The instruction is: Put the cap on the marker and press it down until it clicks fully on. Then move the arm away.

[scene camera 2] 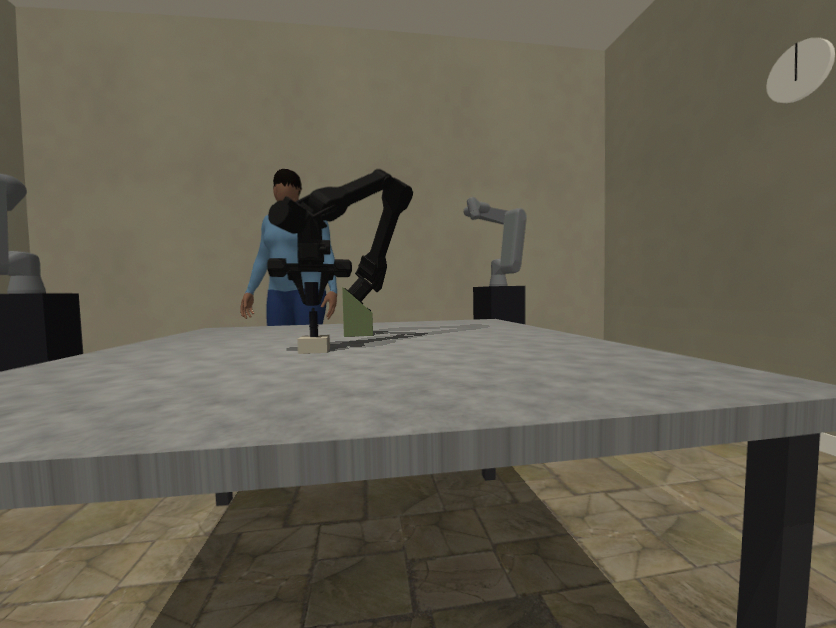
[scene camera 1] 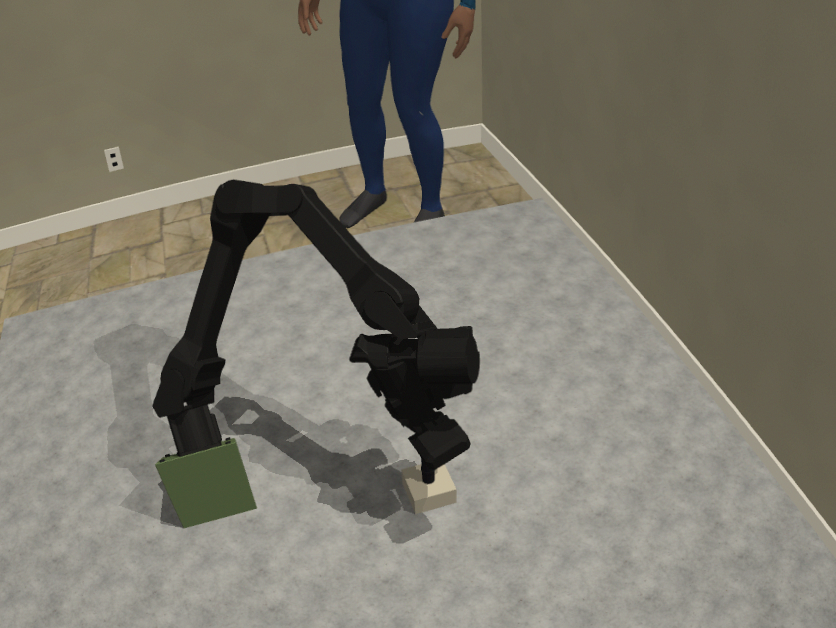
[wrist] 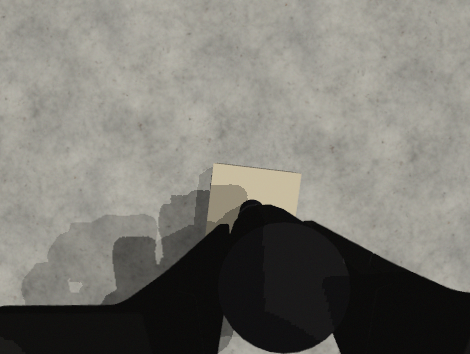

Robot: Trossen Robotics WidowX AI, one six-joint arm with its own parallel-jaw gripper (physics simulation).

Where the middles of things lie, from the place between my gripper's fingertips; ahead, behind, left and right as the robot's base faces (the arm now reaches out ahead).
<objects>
My hand is 100 mm above the beige block (scene camera 1: 442, 492) and 10 mm past it. From my hand the other things lie so: cap (wrist: 280, 278): 20 mm above.
</objects>
